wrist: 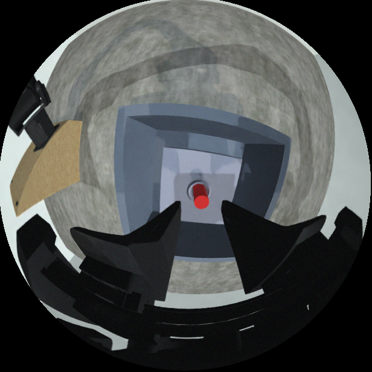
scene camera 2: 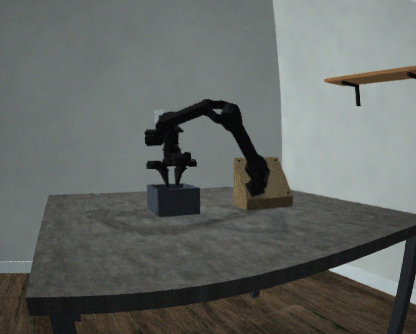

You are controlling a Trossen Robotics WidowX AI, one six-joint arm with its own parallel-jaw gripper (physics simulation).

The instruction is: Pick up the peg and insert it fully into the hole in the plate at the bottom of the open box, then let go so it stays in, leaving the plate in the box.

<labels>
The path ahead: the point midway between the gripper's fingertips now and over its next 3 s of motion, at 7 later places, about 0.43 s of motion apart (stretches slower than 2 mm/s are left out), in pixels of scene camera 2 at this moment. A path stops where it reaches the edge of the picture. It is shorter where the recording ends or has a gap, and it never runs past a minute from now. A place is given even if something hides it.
The gripper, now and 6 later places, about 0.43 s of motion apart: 172,187; 172,187; 172,188; 172,189; 172,185; 171,180; 171,176
</labels>
